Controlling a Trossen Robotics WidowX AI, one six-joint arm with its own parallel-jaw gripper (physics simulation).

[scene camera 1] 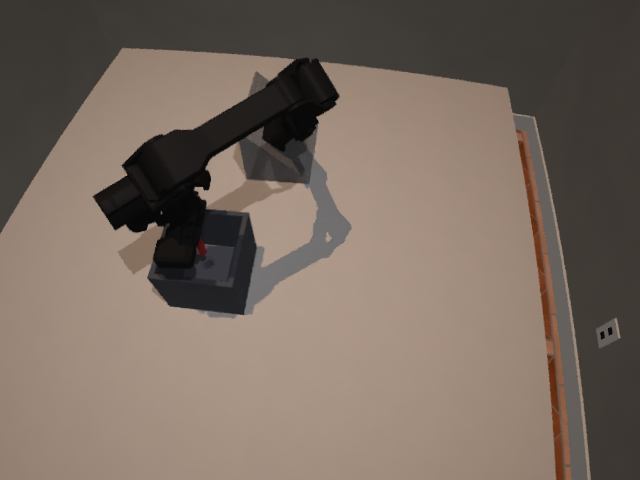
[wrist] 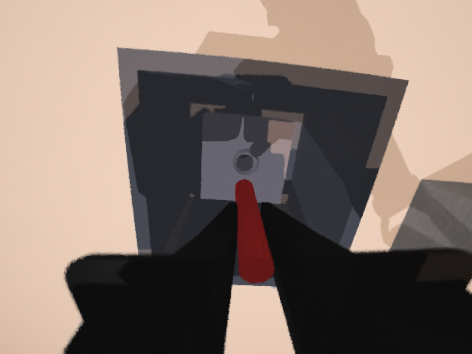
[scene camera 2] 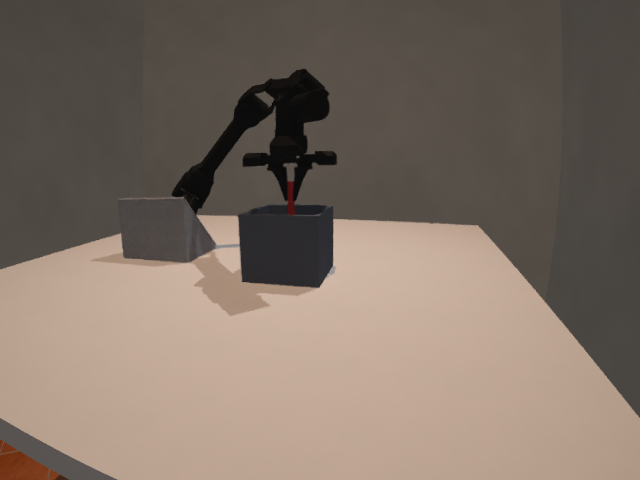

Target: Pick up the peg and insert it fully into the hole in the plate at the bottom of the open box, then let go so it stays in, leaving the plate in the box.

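Frame: origin at the arm's base, x ahead, y left, z up, level; millimetres.
Where they show: gripper, fingertip midpoint: (scene camera 1: 195,241) (wrist: 248,209) (scene camera 2: 290,200); arm's base at its link origin: (scene camera 1: 274,135) (scene camera 2: 179,218).
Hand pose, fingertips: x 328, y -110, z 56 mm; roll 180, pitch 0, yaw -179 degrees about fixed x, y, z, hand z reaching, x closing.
Observation:
Things, the pixels of their centre, and the offset from my fingertips. Level surfaces: height alone.
- red peg at the middle of its body: (wrist: 248,215) (scene camera 1: 198,241) (scene camera 2: 291,200) 1 mm down, 0 mm ahead, 4 mm left
- open dark box at the middle of its body: (wrist: 245,166) (scene camera 1: 207,261) (scene camera 2: 289,241) 87 mm down, 5 mm back, 2 mm left
- light plate at the middle of its body: (wrist: 243,156) (scene camera 1: 210,269) 122 mm down, 5 mm back, 2 mm left
- table at its surface level: 156 mm down
The red peg (scene camera 1: 202,247) (scene camera 2: 291,197) (wrist: 253,240) is upright between the fingertips of my gripper (scene camera 2: 291,198) (wrist: 248,209), which is shut on it. The peg's lower end reaches below the rim of the open dark box (scene camera 1: 206,297) (scene camera 2: 281,249) (wrist: 175,62). In scene camera 2 the fingertips are just above the rim. The light plate (scene camera 1: 222,256) (wrist: 215,170) lies at the bottom of the box. Its round hole (scene camera 1: 207,263) (wrist: 245,162) is open. In the wrist view the peg's lower tip shows just below the hole, apart from it. The box hides the peg's tip in scene camera 2.
A grey wedge-shaped block (scene camera 1: 276,173) (scene camera 2: 154,228) (wrist: 440,220) stands beside the box, near the arm's base. The arm reaches past it, over the box. The box walls stand on all sides of the plate. Arm shadows fall on the table (scene camera 1: 361,361) (scene camera 2: 361,361) and inside the box.

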